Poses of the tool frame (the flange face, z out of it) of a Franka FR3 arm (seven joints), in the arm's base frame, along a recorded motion.
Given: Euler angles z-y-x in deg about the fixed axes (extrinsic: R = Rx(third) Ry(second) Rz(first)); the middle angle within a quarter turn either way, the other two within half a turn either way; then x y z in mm.
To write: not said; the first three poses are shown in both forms.
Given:
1: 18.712, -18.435, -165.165, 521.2, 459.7, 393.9
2: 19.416, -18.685, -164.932, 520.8, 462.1, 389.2
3: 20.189, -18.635, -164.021, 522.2, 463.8, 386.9
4: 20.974, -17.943, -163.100, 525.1, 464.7, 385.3
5: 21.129, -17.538, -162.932, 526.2, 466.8, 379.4
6: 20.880, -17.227, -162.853, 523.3, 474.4, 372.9
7: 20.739, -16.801, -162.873, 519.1, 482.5, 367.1
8: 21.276, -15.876, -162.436, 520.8, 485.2, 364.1
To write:
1: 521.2, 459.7, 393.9, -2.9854, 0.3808, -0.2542
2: 520.8, 462.1, 389.2, -2.9872, 0.3878, -0.2650
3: 522.2, 463.8, 386.9, -2.9759, 0.3934, -0.2732
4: 525.1, 464.7, 385.3, -2.9613, 0.3890, -0.2836
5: 526.2, 466.8, 379.4, -2.9573, 0.3839, -0.2866
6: 523.3, 474.4, 372.9, -2.9526, 0.3785, -0.2825
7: 519.1, 482.5, 367.1, -2.9499, 0.3711, -0.2814
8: 520.8, 485.2, 364.1, -2.9409, 0.3603, -0.2916
